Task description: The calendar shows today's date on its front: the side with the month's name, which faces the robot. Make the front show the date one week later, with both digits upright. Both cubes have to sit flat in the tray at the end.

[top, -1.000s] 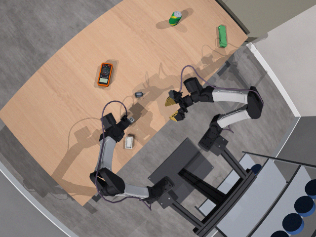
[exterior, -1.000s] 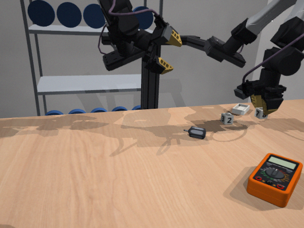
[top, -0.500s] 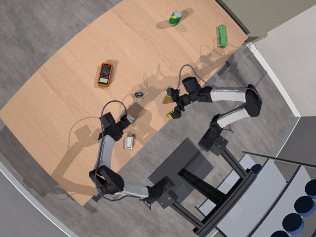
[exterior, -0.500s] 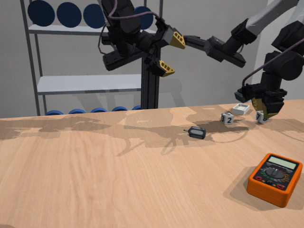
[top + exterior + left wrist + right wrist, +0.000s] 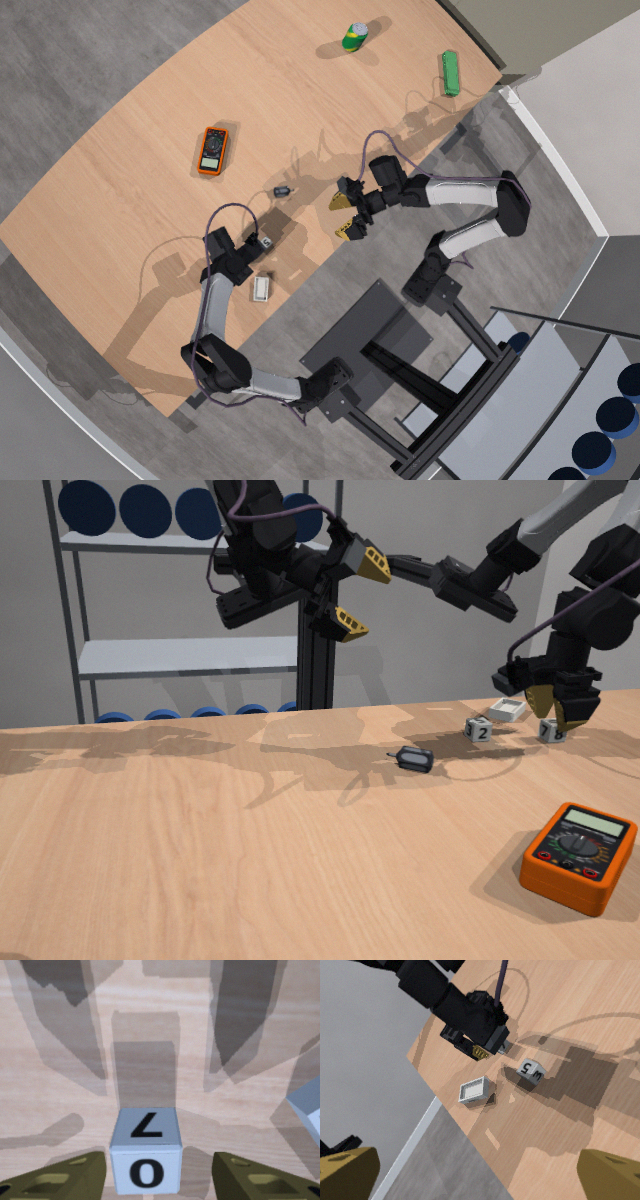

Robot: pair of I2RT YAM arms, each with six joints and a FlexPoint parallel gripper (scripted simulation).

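The white tray lies 110 mm behind my left hand, 20 mm below it and 10 mm to the right of it. Also, from my left hand: green case 1060 mm to the right, 20 mm below, 10 mm behind.
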